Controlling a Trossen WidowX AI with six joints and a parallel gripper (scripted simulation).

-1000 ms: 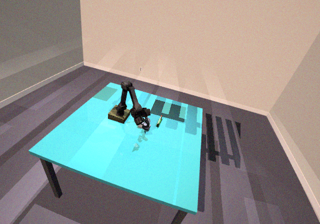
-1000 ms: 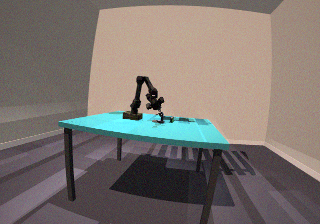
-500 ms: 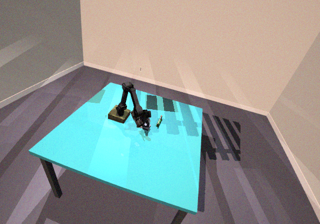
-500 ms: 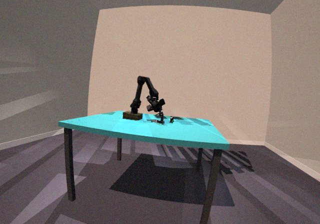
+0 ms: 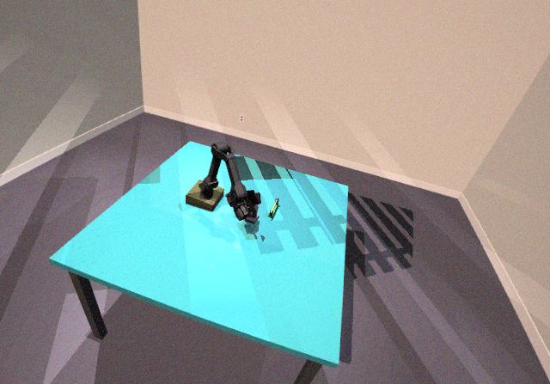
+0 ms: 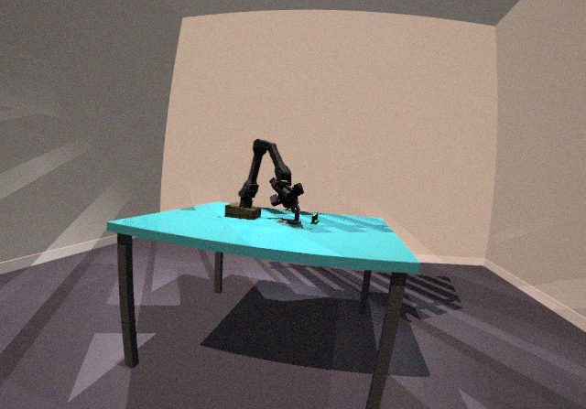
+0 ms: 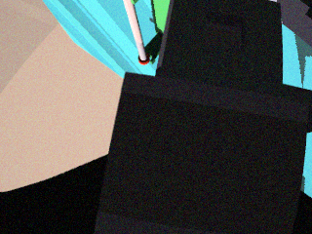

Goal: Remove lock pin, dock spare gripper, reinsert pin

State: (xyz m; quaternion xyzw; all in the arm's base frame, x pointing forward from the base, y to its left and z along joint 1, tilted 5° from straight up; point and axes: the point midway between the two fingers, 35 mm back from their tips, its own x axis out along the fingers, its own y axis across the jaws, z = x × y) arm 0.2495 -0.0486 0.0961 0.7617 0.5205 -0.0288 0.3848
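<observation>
Right now my gripper tip is 10 mm to the left of the spare gripper. The rest, counted from my gripper tip: mount 70 mm below, 10 mm to the right, 10 mm ahead; then green pad 140 mm ahead, 100 mm below, 90 mm to the left.
</observation>
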